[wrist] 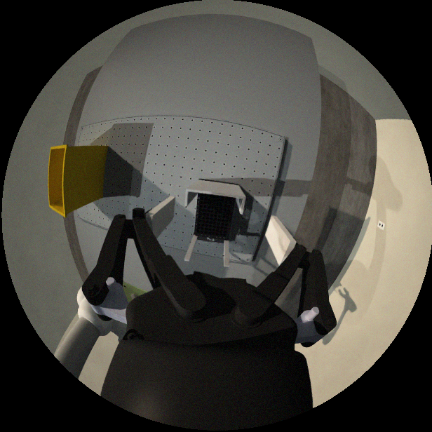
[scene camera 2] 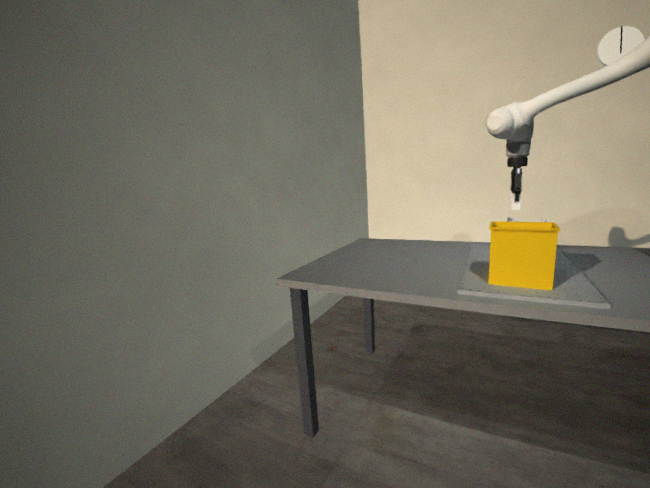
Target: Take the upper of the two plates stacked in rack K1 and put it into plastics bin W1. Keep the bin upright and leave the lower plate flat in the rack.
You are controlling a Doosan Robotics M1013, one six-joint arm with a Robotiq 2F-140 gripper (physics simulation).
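Frame: origin at the arm's base, x left, y up, z ahead, level; metres.
Seen in the pictures: gripper, fingertip midpoint: (scene camera 2: 514,208).
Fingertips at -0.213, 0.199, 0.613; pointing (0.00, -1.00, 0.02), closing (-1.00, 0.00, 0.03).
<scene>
A point is followed by its place in that frame, as x, y, z.
The yellow plastics bin W1 (scene camera 2: 522,257) {0.284, 0.101, 0.610} (wrist: 85,172) stands upright with its open top up. Rack K1 (wrist: 215,188) is a light grey frame, with a taller wall at one end and two narrow prongs at the other. A black gridded plate (wrist: 214,215) lies flat in it. The lower plate cannot be told apart from the upper one. In the scene view the bin hides most of the rack. My gripper (scene camera 2: 516,203) {-0.213, 0.199, 0.613} (wrist: 221,216) is open and empty, pointing down above the rack, its white pads wide apart on either side in the wrist view.
Bin and rack stand on a perforated board (scene camera 2: 574,292) {0.289, 0.009, 0.474} (wrist: 200,145) on the grey table (scene camera 2: 393,267) {0.143, -0.004, 1.049} (wrist: 225,65). The bin is beside the rack, with its rim below my fingertips in the scene view. A dark grey wall (scene camera 2: 183,183) rises past the table's left end.
</scene>
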